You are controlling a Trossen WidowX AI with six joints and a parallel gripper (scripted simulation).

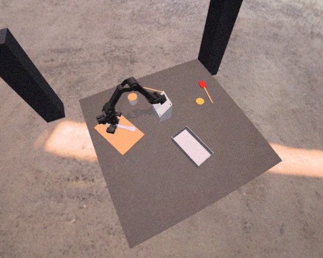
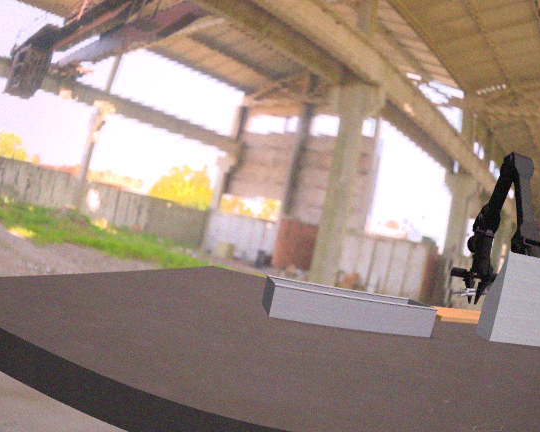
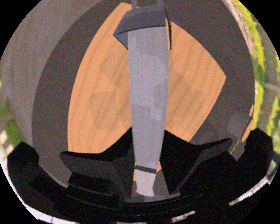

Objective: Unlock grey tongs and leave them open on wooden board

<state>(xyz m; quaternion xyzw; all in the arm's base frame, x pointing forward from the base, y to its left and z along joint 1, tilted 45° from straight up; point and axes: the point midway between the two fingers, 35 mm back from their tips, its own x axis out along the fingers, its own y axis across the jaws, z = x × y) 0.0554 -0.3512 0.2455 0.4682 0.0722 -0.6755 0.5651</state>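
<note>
Now: the wooden board 4 cm below my gripper tip, 2 cm ahead of it and 1 cm to the left of it. From my gripper tip the other things lie so: yellow disc 78 cm to the left, 4 cm below, 1 cm behind; then roasting tin 50 cm to the left, 37 cm ahead, 2 cm below; then lidded jar 24 cm behind, 21 cm to the left, 1 cm below.
</note>
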